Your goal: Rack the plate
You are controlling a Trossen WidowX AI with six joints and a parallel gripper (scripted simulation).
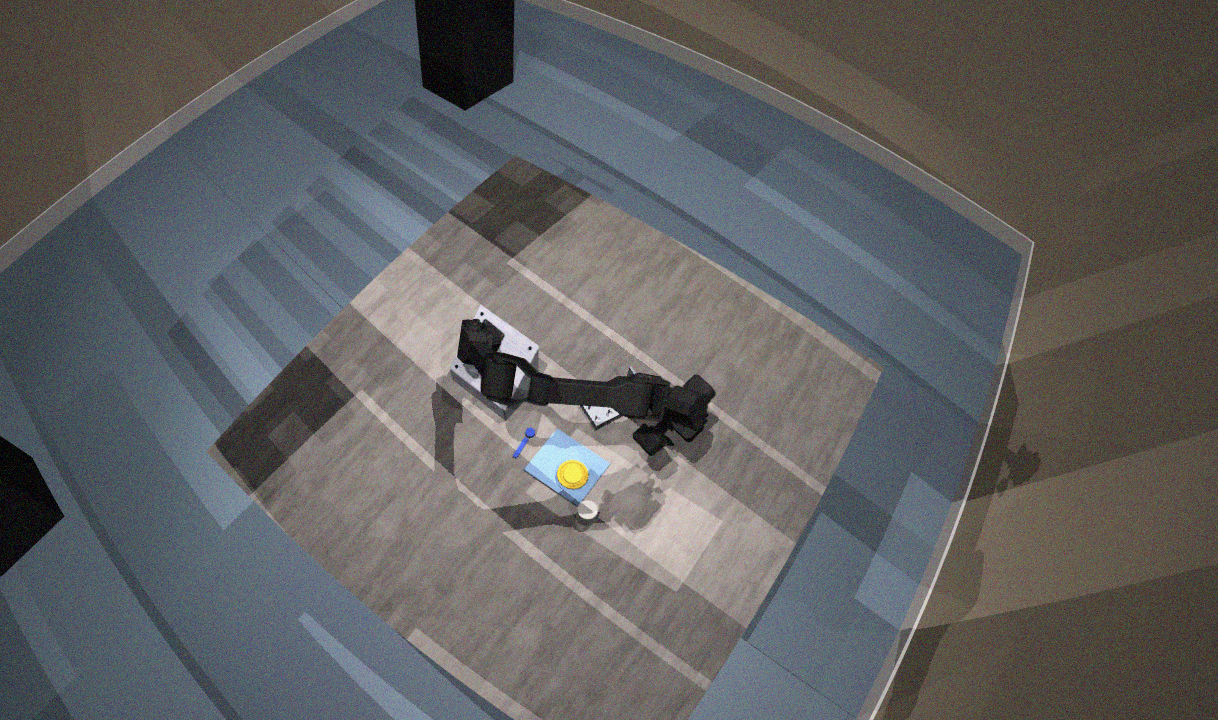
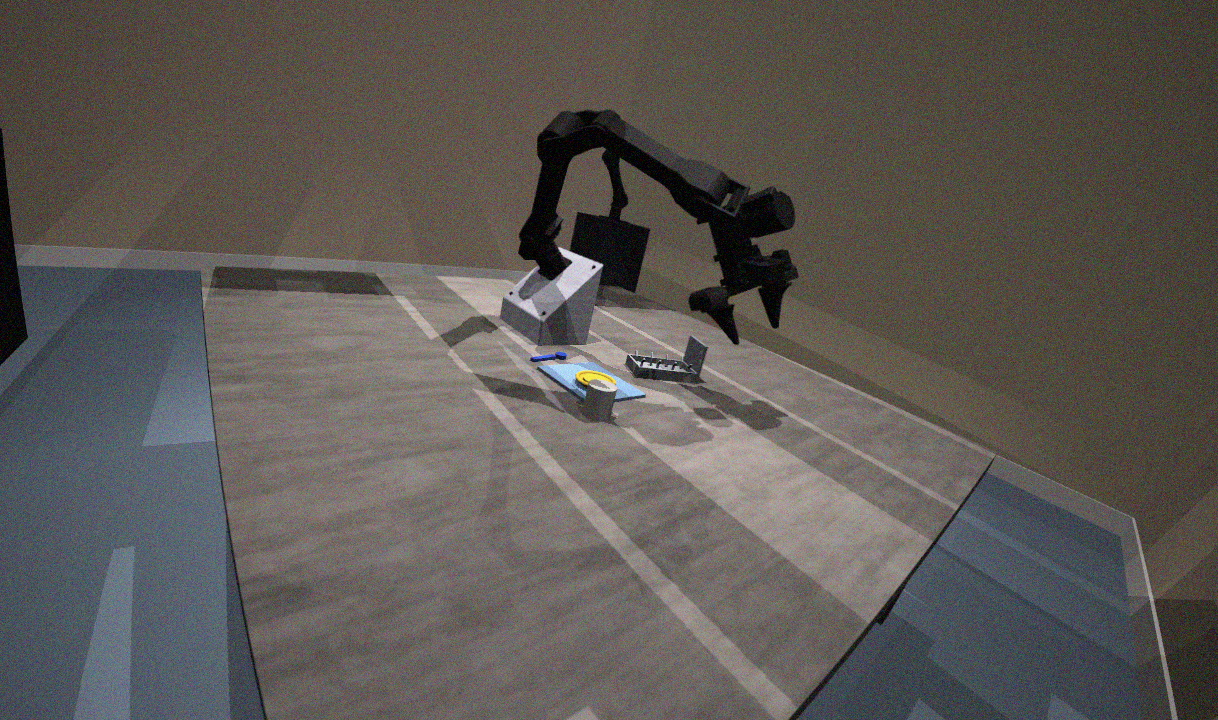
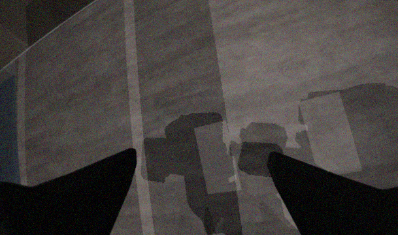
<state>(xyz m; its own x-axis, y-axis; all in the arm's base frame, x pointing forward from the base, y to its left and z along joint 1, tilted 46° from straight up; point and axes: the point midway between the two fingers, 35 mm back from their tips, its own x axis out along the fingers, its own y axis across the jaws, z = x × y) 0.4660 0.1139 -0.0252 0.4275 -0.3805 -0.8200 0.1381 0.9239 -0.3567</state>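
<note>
My gripper tip is 19 cm to the left of the yellow plate, 15 cm past it and 14 cm above it. Round my gripper tip: dish rack (20 cm behind, 13 cm below, 1 cm to the left); then white cup (25 cm to the right, 13 cm below, 6 cm behind); then light blue mat (18 cm to the right, 17 cm behind, 15 cm below).
</note>
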